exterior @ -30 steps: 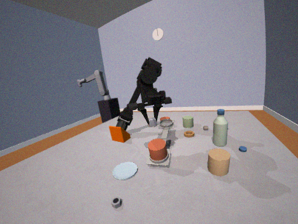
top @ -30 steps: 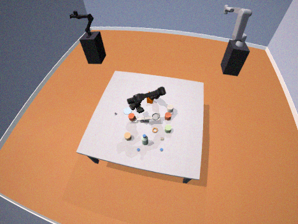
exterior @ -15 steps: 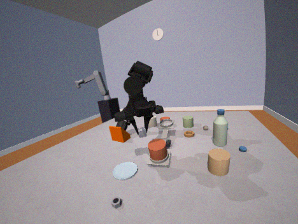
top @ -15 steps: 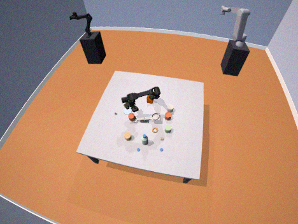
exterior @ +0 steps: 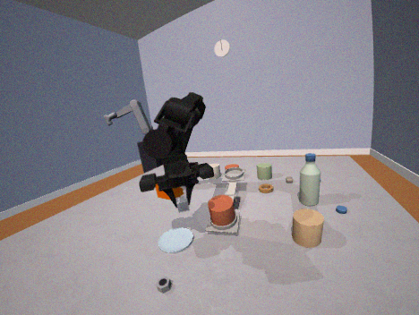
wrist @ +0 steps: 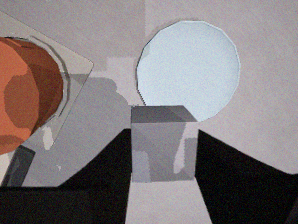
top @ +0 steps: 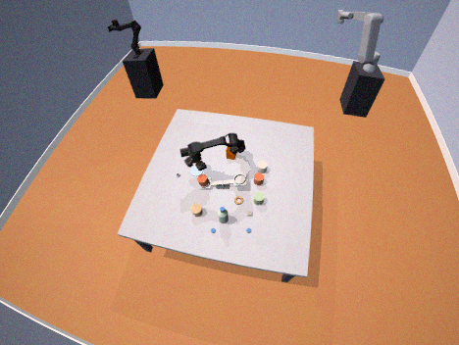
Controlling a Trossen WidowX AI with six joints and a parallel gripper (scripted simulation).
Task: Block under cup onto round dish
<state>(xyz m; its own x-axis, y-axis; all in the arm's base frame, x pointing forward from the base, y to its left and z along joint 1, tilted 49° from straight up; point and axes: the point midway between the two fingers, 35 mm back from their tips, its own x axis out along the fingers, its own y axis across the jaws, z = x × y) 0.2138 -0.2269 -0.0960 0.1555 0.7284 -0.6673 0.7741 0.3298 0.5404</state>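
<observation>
The pale blue round dish lies 3 cm behind my gripper tip, 3 cm to the right of it and 10 cm below it. The rest, counted from my gripper tip: nut: 3 cm ahead, 17 cm to the right, 9 cm below; pale grey block: 1 cm above; small balance: 8 cm ahead, 19 cm to the left, 8 cm below.
</observation>
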